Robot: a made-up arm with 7 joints.
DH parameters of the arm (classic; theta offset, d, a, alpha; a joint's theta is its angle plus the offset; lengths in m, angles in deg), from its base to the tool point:
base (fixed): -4.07 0 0 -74.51
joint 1: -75.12 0.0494 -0.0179 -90
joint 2: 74 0 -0.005 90
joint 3: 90 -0.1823 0.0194 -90
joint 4: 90 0.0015 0.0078 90
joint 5: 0 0.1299 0 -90
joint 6: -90 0 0.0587 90
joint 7: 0 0 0 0
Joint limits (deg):
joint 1: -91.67..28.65
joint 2: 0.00..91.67
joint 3: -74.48..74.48
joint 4: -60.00..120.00
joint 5: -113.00..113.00
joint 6: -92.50..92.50
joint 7: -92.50..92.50
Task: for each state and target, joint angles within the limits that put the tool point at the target. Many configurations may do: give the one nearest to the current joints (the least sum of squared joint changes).
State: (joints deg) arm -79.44 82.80 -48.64 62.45 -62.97 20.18 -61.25
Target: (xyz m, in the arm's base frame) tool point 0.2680 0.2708 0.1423
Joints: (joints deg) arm -91.67 77.09 -25.77 51.10 -62.55 5.70 -61.25
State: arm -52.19 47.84 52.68 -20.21 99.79 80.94 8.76
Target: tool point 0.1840 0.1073 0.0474
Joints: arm -60.83 17.92 6.54 -29.36 109.80 76.09 8.76
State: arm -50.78 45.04 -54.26 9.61 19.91 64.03 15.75
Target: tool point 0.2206 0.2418 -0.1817
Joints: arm -38.88 59.30 -54.80 30.51 17.09 62.12 15.75
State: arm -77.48 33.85 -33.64 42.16 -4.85 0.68 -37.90
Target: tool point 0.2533 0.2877 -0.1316
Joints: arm -44.34 63.11 -33.98 54.11 -4.86 4.76 -37.90
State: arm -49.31 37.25 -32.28 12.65 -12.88 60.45 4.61
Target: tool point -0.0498 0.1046 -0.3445
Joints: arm 3.92 21.88 -47.44 43.19 -15.84 53.18 4.61
